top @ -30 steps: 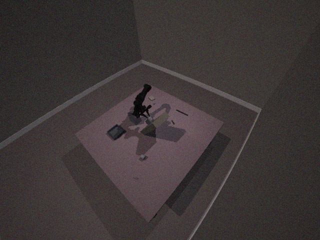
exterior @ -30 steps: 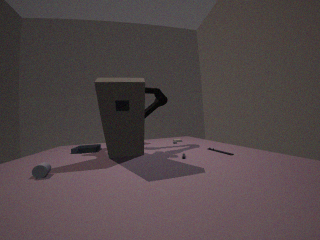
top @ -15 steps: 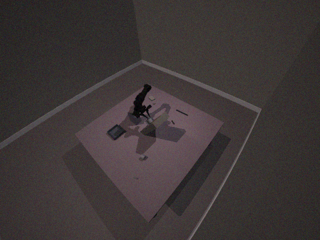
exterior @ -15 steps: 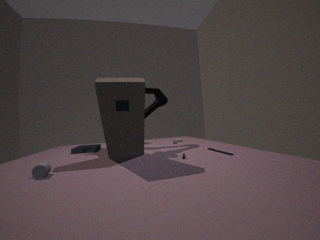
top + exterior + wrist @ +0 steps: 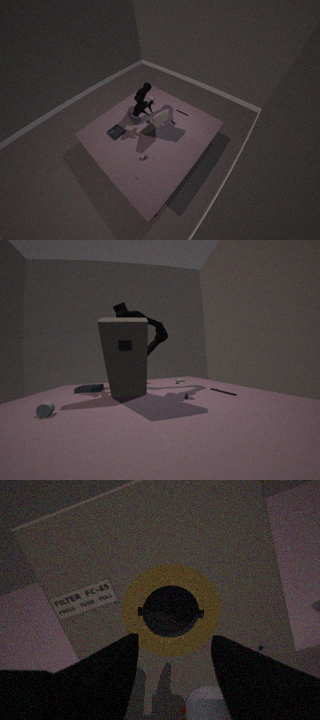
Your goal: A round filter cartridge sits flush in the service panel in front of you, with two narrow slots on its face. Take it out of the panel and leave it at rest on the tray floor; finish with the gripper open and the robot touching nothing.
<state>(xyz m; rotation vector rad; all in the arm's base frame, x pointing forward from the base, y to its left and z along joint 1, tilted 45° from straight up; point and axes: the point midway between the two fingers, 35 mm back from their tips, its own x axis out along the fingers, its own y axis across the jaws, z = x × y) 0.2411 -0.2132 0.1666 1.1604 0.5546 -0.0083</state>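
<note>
My gripper tip is now 30 mm past the round filter cartridge and 110 mm above it. From my gripper tip the other things lie so: dark square tray: 380 mm behind, 240 mm to the right, 310 mm below; pale block: 390 mm behind, 470 mm to the left, 310 mm below.
</note>
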